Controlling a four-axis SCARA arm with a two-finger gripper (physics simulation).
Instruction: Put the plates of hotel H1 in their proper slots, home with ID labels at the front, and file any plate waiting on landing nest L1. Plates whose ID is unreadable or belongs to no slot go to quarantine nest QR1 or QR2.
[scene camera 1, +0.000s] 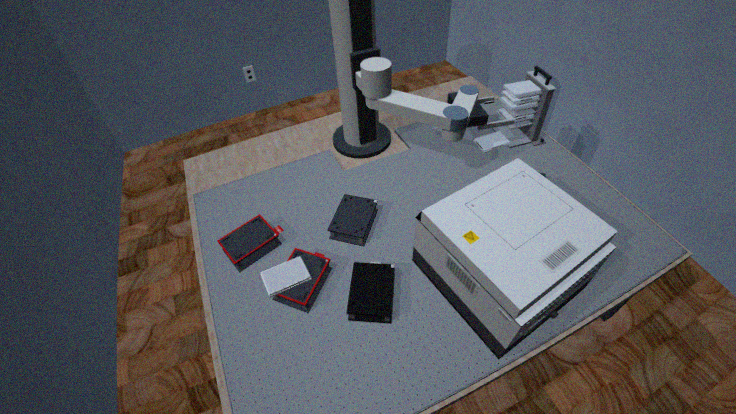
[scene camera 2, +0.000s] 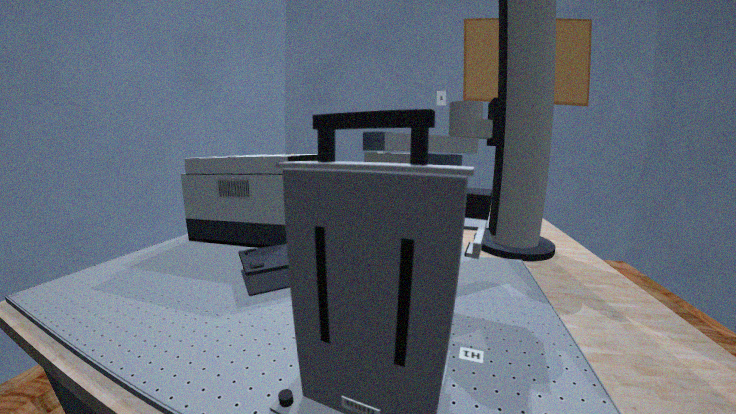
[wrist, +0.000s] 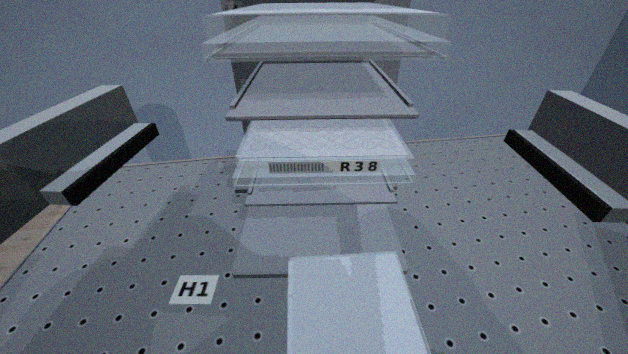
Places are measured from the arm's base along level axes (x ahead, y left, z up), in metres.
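Pixels of known places: gripper, fingertip midpoint: (scene camera 1: 503, 109) (wrist: 327, 110); arm's base, link origin: (scene camera 1: 361, 139) (scene camera 2: 512, 245).
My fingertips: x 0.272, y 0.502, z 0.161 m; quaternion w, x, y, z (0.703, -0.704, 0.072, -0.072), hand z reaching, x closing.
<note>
Ahead of a thing's pixels: the offset from my fingertips to its middle. "*": to the spot under its first point.
Hotel H1 @[0.105 m left, 0.013 m ahead, 0.002 m down] (scene camera 1: 541, 115) (scene camera 2: 362, 205) stands at the bench's far right. In the wrist view, a clear plate @[0.065 m left, 0.008 m ahead, 0.031 m down] (wrist: 325, 145) labelled R38 sits on a lower shelf, below a bare shelf @[0.076 m left, 0.009 m ahead, 0.012 m down] (wrist: 322, 92). Clear plate surfaces @[0.065 m left, 0.008 m ahead, 0.025 m up] (wrist: 325, 35) show higher up, with no readable ID. A loose white plate @[0.036 m right, 0.015 m ahead, 0.136 m down] (scene camera 1: 491, 140) (wrist: 345, 305) lies low in front of the hotel, skewed and off-centre; no ID shows. My gripper (scene camera 1: 503, 110) (wrist: 327, 110) is open and empty, facing the hotel above that plate. Another white plate @[0.986 m right, 0.295 m ahead, 0.088 m down] (scene camera 1: 286, 276) lies askew over a red-rimmed nest @[0.946 m right, 0.303 m ahead, 0.120 m down] (scene camera 1: 315, 283). The nest labels are unreadable.
A second red-rimmed nest @[1.061 m right, 0.096 m ahead, 0.120 m down] (scene camera 1: 249, 238) and two black nests @[* 0.716 m right, 0.167 m ahead, 0.098 m down] (scene camera 1: 354, 216) @[* 0.778 m right, 0.442 m ahead, 0.098 m down] (scene camera 1: 372, 291) stand on the bench. A large white instrument @[0.405 m right, 0.532 m ahead, 0.022 m down] (scene camera 1: 514, 221) (scene camera 2: 234, 205) stands at the right. The arm column (scene camera 1: 349, 77) (scene camera 2: 522, 154) rises at the back. An H1 label @[* 0.026 m left, 0.096 m back, 0.148 m down] (scene camera 2: 471, 354) (wrist: 194, 289) lies beside the hotel.
</note>
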